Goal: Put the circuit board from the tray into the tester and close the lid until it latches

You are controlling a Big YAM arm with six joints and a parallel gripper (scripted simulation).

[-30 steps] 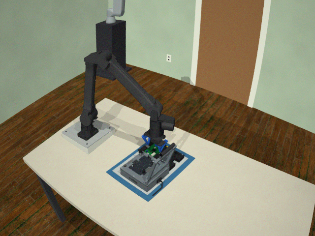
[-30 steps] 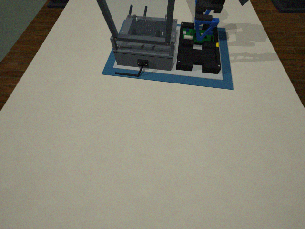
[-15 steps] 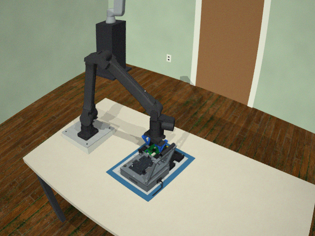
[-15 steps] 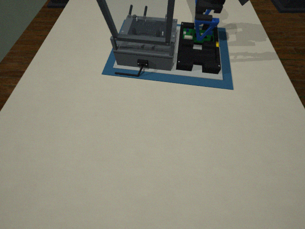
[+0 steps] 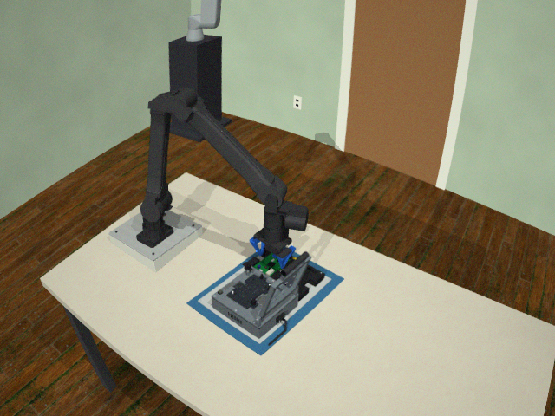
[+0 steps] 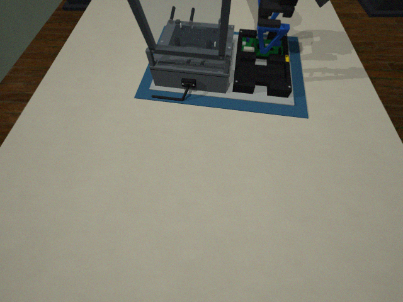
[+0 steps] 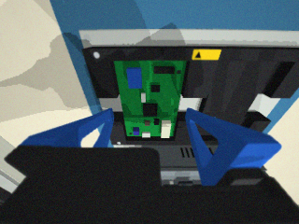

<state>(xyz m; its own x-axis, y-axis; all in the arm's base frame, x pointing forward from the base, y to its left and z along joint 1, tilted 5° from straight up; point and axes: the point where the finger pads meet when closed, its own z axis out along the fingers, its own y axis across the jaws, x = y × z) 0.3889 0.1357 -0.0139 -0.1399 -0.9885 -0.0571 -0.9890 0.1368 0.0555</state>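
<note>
Now: the green circuit board 2 cm below my hand. The rest, counted from my hand: tester lid (16 cm ahead, 19 cm to the right, 14 cm above).
</note>
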